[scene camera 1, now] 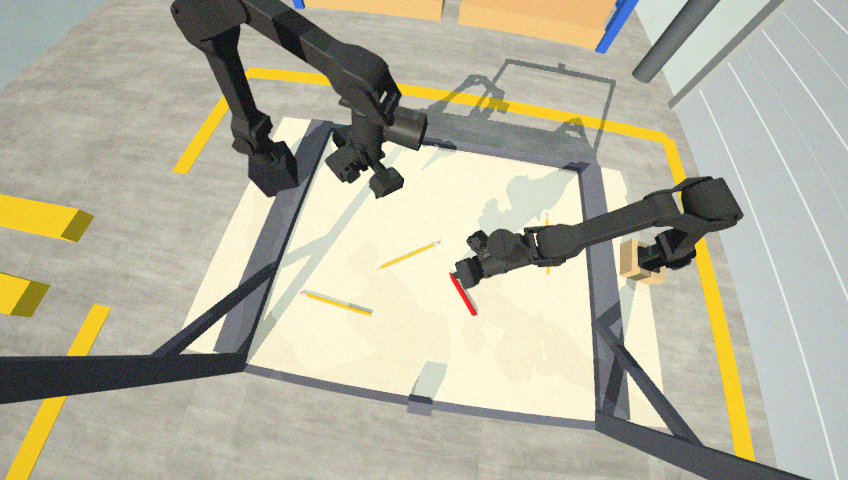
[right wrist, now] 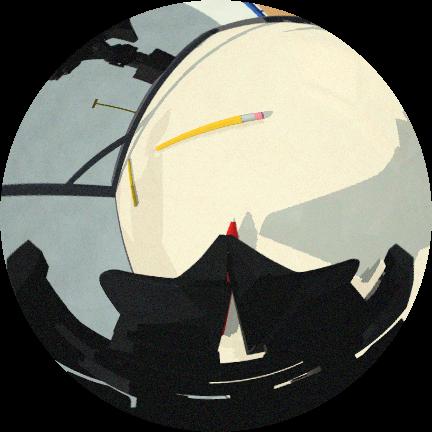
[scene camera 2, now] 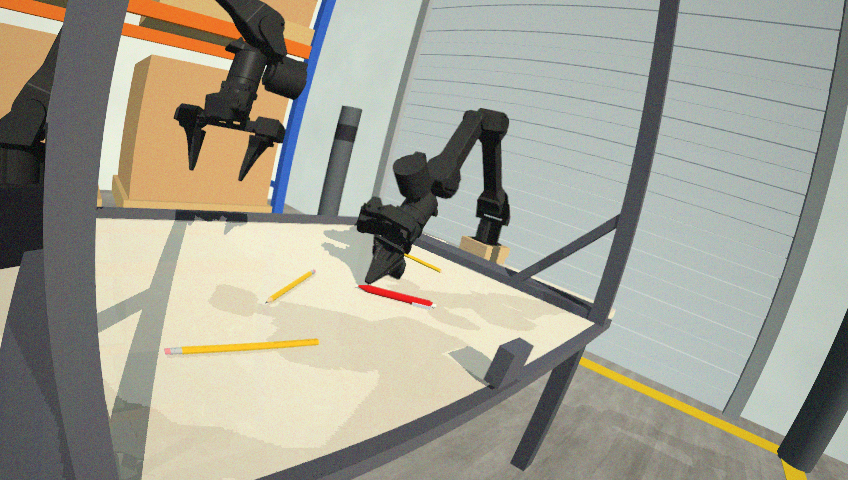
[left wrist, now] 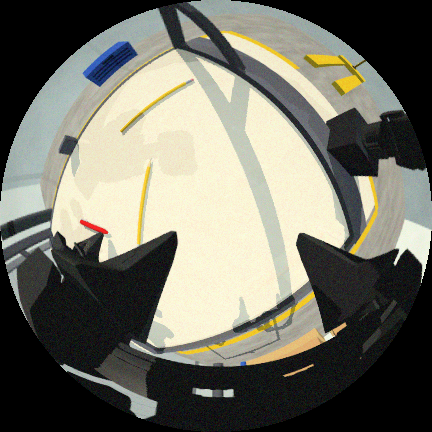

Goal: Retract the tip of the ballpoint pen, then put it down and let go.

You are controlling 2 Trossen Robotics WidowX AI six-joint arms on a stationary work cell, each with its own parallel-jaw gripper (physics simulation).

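Where they show: left gripper, fingertip midpoint: (scene camera 1: 366,184) (scene camera 2: 214,175) (left wrist: 240,238); right gripper, fingertip midpoint: (scene camera 1: 453,275) (right wrist: 224,240) (scene camera 2: 367,282) (left wrist: 101,232); left arm's base, link origin: (scene camera 1: 266,157) (scene camera 2: 19,183) (left wrist: 368,140); right arm's base, link origin: (scene camera 1: 648,259) (scene camera 2: 486,241).
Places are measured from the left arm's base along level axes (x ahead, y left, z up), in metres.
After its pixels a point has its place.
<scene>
The red ballpoint pen (scene camera 1: 464,296) @[x 0.421, y -0.475, z -0.094 m] (scene camera 2: 395,295) @[x 0.415, y -0.468, z -0.097 m] (left wrist: 93,226) @[x 0.413, y -0.456, z -0.095 m] (right wrist: 231,228) @[x 0.408, y -0.409, z -0.097 m] lies flat on the cream table top (scene camera 1: 517,200) @[x 0.678, y -0.241, z -0.106 m]. My right gripper (scene camera 1: 461,281) @[x 0.409, y -0.417, z -0.091 m] (scene camera 2: 373,279) @[x 0.409, y -0.417, z -0.091 m] (right wrist: 224,240) @[x 0.409, y -0.417, z -0.091 m] is shut with nothing between its fingers. Its closed tips point down at the table right by the pen's far end, and the pen runs under the fingers in the right wrist view. I cannot tell whether they touch. My left gripper (scene camera 1: 367,178) @[x 0.248, y -0.184, z 0.042 m] (scene camera 2: 217,171) @[x 0.248, y -0.184, z 0.042 m] (left wrist: 240,238) @[x 0.248, y -0.184, z 0.042 m] is open and empty, high above the table's far left corner.
Three yellow pencils lie on the table: one (scene camera 1: 409,254) @[x 0.315, y -0.329, z -0.100 m] (scene camera 2: 290,286) @[x 0.299, y -0.335, z -0.101 m] (right wrist: 209,127) @[x 0.352, y -0.326, z -0.101 m] mid-table, one (scene camera 1: 336,303) @[x 0.107, y -0.409, z -0.099 m] (scene camera 2: 251,346) @[x 0.107, y -0.413, z -0.101 m] at the front left, one (scene camera 1: 547,221) @[x 0.735, y -0.332, z -0.099 m] (scene camera 2: 423,263) @[x 0.686, y -0.432, z -0.103 m] behind the right arm. A dark frame (scene camera 1: 589,229) borders the table. A small dark block (scene camera 1: 420,399) @[x 0.254, y -0.664, z -0.071 m] (scene camera 2: 508,362) @[x 0.222, y -0.673, z -0.063 m] sits on the front edge.
</scene>
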